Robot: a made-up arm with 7 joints. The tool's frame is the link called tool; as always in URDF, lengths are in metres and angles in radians. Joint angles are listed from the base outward.
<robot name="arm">
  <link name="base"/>
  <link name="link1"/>
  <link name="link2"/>
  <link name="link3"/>
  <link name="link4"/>
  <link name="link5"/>
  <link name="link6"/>
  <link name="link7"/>
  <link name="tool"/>
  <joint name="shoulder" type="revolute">
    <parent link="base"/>
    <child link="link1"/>
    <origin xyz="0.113 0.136 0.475"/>
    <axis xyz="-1 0 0"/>
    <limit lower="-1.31" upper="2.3"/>
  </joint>
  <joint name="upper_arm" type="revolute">
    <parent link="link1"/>
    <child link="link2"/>
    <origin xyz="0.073 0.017 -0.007"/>
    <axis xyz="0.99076 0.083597 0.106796"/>
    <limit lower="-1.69" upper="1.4"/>
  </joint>
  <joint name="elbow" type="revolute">
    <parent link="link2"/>
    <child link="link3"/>
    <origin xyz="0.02 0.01 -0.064"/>
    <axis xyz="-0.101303 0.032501 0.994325"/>
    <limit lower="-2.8" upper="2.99"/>
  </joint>
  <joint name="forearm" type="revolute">
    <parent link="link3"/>
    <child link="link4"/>
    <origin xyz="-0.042 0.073 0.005"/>
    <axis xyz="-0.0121 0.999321 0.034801"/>
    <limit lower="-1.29" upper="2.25"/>
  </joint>
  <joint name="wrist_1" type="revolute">
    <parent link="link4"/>
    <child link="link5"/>
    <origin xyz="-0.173 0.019 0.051"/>
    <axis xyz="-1 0 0"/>
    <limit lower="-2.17" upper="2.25"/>
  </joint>
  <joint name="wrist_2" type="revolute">
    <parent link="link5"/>
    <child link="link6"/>
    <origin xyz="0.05 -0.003 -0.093"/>
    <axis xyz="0 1 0"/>
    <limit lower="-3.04" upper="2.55"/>
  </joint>
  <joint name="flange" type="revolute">
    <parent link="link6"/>
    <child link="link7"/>
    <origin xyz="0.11 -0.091 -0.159"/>
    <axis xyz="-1 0 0"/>
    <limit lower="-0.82" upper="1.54"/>
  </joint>
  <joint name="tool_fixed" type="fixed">
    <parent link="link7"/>
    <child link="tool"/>
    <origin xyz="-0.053 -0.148 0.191" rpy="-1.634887 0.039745 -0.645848"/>
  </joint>
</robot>
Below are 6 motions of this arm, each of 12 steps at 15 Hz.
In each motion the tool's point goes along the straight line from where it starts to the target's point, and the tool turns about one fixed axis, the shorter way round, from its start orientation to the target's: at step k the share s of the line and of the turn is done. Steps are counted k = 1, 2, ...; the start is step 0. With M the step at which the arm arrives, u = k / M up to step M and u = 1 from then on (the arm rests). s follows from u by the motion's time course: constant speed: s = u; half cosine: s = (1 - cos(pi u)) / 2; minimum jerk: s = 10 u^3 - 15 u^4 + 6 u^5.
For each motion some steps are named. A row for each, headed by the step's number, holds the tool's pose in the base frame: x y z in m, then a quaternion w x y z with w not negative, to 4 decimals.
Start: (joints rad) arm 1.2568 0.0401 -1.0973 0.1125 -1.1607 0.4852 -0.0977
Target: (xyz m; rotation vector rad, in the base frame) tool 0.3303 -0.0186 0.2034 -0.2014 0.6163 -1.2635
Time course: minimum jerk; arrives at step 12
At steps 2, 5, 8, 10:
2: 0.2388 -0.0508 0.1948 0.7430 -0.4340 0.2277 -0.4558
5: 0.2683 -0.0404 0.1976 0.7593 -0.3281 0.2493 -0.5036
8: 0.3104 -0.0256 0.2015 0.7639 -0.1695 0.2740 -0.5592
10: 0.3269 -0.0198 0.2031 0.7596 -0.1055 0.2815 -0.5767

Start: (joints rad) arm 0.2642 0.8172 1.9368 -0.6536 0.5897 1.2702 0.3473
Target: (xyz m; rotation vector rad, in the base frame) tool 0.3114 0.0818 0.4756 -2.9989 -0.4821 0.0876
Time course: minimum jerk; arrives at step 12
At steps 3, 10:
3: 0.3430 0.1415 0.4150 0.3852 -0.8268 -0.4095 0.0194
10: 0.3127 0.0842 0.4732 0.0653 -0.9830 -0.1694 0.0285

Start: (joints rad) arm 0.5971 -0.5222 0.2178 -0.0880 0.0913 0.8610 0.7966
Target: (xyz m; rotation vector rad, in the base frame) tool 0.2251 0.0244 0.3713 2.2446 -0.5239 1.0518
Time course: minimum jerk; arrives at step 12
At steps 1, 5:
1: 0.1419 0.0753 0.4006 0.3368 0.9185 -0.2006 0.0522
5: 0.1704 0.0578 0.3905 0.3285 0.9061 -0.2024 0.1733

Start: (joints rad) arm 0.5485 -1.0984 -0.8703 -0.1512 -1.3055 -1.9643 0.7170
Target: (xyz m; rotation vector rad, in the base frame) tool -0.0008 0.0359 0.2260 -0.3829 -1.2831 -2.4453
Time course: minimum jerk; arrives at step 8
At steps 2, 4, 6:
2: 0.1775 0.0087 0.1747 0.1834 0.1458 -0.4835 -0.8434
4: 0.0986 0.0207 0.1974 0.1819 0.0216 -0.4748 -0.8608
6: 0.0198 0.0328 0.2201 0.1775 -0.1029 -0.4585 -0.8647

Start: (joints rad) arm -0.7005 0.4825 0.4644 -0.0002 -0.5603 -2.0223 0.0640
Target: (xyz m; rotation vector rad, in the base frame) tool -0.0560 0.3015 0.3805 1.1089 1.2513 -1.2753
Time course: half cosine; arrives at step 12
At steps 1, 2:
1: 0.0305 0.2426 0.2666 0.6408 0.3996 0.1908 -0.6272
2: 0.0261 0.2456 0.2724 0.6355 0.4040 0.2084 -0.6241

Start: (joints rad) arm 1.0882 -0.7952 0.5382 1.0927 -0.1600 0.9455 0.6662
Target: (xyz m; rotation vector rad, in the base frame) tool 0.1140 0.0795 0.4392 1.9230 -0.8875 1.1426
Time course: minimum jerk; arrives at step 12
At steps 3, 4, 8, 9, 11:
3: 0.1145 0.0830 0.4901 0.6026 0.4662 -0.6453 -0.0553
4: 0.1144 0.0826 0.4841 0.5877 0.5150 -0.6240 0.0074
8: 0.1141 0.0803 0.4511 0.4378 0.7098 -0.4366 0.3375
9: 0.1141 0.0799 0.4451 0.3994 0.7305 -0.3911 0.3923
11: 0.1140 0.0795 0.4395 0.3614 0.7451 -0.3465 0.4407

